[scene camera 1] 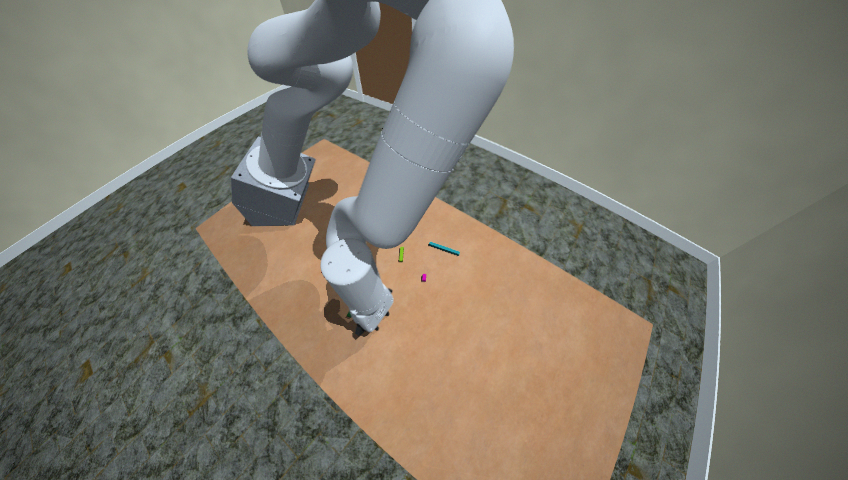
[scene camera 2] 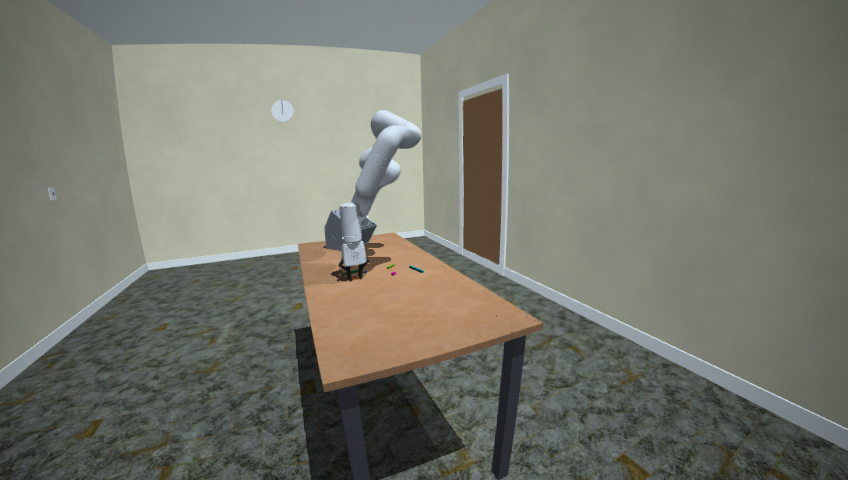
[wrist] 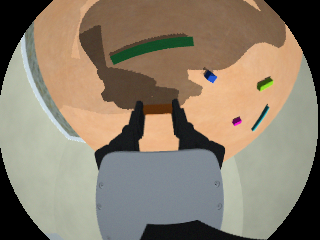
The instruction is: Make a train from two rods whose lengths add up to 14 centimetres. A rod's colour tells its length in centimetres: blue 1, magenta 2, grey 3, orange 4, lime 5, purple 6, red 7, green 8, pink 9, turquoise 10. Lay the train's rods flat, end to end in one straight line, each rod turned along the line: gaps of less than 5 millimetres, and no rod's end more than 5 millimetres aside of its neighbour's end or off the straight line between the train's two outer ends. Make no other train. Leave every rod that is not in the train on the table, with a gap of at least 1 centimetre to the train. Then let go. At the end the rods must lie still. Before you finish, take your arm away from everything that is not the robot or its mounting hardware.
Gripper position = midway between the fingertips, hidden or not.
Note:
In view: the gripper (wrist: 157, 107) and a green rod (wrist: 175, 42).

